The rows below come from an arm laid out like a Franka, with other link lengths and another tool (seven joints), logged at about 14 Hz.
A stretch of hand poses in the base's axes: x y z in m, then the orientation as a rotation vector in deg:
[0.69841 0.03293 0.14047 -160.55 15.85 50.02]
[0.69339 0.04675 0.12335 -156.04 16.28 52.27]
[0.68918 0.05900 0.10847 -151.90 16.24 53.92]
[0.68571 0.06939 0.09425 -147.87 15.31 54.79]
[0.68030 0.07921 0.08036 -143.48 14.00 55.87]
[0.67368 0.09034 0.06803 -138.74 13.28 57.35]
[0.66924 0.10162 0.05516 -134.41 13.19 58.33]
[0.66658 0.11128 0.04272 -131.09 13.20 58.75]
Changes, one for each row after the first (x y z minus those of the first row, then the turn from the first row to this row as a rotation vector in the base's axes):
[-0.00502 0.01382 -0.01712 3.50 2.10 -1.40]
[-0.00923 0.02607 -0.03200 6.88 3.78 -2.47]
[-0.01270 0.03646 -0.04622 10.58 4.92 -3.04]
[-0.01811 0.04628 -0.06011 14.64 6.29 -3.42]
[-0.02473 0.05741 -0.07244 18.71 8.11 -4.19]
[-0.02917 0.06869 -0.08531 22.32 9.63 -5.33]
[-0.03183 0.07835 -0.09775 25.15 10.59 -6.32]

